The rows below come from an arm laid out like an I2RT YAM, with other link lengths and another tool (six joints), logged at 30 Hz.
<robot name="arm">
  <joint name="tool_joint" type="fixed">
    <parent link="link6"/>
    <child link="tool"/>
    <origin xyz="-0.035 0.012 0.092" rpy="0 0.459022 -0.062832"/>
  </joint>
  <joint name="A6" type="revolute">
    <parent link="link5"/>
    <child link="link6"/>
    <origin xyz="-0.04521 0 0.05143" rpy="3.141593 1.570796 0"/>
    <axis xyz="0 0 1"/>
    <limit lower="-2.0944" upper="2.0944"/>
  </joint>
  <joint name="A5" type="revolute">
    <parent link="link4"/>
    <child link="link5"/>
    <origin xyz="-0.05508 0.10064 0.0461" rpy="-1.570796 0 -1.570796"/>
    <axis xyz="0 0 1"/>
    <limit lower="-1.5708" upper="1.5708"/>
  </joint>
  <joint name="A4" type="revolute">
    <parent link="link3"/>
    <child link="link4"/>
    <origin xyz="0.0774 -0.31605 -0.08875" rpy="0 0 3.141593"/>
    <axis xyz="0 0 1"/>
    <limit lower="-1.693" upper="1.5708"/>
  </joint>
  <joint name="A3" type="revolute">
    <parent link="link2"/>
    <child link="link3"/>
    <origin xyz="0 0.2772 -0.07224" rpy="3.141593 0 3.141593"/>
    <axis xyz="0 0 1"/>
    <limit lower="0" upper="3.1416"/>
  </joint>
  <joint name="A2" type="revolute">
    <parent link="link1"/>
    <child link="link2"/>
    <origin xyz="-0.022 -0.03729 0.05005" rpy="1.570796 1.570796 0"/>
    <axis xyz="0 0 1"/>
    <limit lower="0" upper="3.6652"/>
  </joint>
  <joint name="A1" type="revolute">
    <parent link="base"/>
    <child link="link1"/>
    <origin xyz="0 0 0.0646" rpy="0 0 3.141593"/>
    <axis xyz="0 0 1"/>
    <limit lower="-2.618" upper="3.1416"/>
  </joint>
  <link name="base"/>
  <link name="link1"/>
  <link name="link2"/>
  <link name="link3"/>
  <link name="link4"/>
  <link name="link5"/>
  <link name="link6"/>
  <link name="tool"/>
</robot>
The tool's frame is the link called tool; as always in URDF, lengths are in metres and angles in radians.
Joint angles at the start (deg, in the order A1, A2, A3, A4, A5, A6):
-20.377 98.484 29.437 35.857 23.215 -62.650
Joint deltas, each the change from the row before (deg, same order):
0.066 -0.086 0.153 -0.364 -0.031 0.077
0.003 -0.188 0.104 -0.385 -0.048 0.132
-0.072 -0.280 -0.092 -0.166 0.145 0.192
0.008 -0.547 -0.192 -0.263 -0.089 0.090
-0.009 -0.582 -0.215 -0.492 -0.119 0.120
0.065 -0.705 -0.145 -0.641 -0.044 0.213
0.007 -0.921 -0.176 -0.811 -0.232 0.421
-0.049 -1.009 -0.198 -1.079 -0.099 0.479
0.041 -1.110 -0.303 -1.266 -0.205 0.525
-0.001 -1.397 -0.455 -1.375 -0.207 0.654
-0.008 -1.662 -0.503 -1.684 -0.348 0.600
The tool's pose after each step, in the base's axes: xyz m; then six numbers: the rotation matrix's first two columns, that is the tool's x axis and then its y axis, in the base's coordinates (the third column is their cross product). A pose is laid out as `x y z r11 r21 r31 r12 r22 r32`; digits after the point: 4 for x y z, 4 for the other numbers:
0.3712 -0.2226 0.0040 0.4426 0.8260 0.3490 0.2176 -0.4765 0.8518
0.3715 -0.2226 0.0047 0.4429 0.8250 0.3510 0.2174 -0.4786 0.8507
0.3705 -0.2231 0.0056 0.4464 0.8226 0.3523 0.2132 -0.4801 0.8509
0.3699 -0.2226 0.0073 0.4448 0.8225 0.3545 0.2112 -0.4810 0.8509
0.3688 -0.2220 0.0083 0.4445 0.8216 0.3569 0.2117 -0.4835 0.8494
0.3681 -0.2212 0.0102 0.4442 0.8205 0.3599 0.2106 -0.4861 0.8481
0.3673 -0.2203 0.0125 0.4428 0.8179 0.3674 0.2068 -0.4919 0.8457
0.3655 -0.2197 0.0146 0.4454 0.8135 0.3740 0.2040 -0.4989 0.8423
0.3634 -0.2181 0.0159 0.4466 0.8092 0.3816 0.2043 -0.5075 0.8370
0.3602 -0.2164 0.0178 0.4488 0.8036 0.3910 0.2022 -0.5175 0.8315
0.3567 -0.2144 0.0199 0.4498 0.7983 0.4006 0.2026 -0.5280 0.8247

